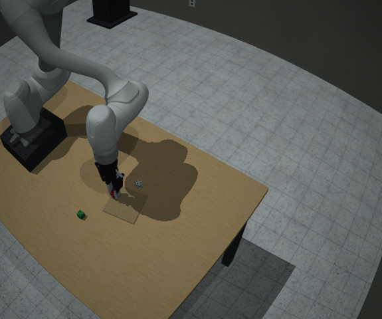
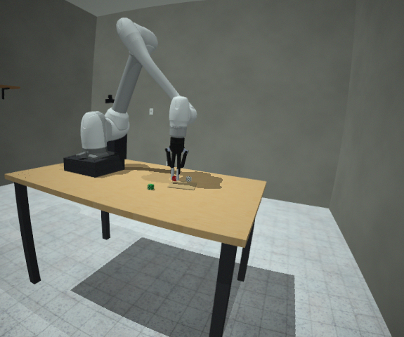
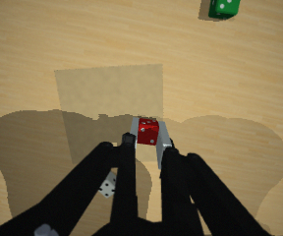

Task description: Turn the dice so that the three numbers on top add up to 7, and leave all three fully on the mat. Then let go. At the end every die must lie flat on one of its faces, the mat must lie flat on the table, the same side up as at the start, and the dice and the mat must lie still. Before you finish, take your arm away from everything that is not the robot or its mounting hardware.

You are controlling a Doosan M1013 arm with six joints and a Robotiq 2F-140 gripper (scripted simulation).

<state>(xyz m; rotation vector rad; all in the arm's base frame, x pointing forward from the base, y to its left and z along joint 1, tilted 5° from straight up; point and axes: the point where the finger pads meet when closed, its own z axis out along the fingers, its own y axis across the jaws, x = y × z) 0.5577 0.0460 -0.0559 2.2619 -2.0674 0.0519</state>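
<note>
Now: the white die 40 mm ahead of my hand, 110 mm to the left of it and 40 mm below it. Also, from my hand: red die: 30 mm below; then tan mat: 50 mm ahead, 50 mm below; then green die: 50 mm behind, 160 mm to the right, 40 mm below.
</note>
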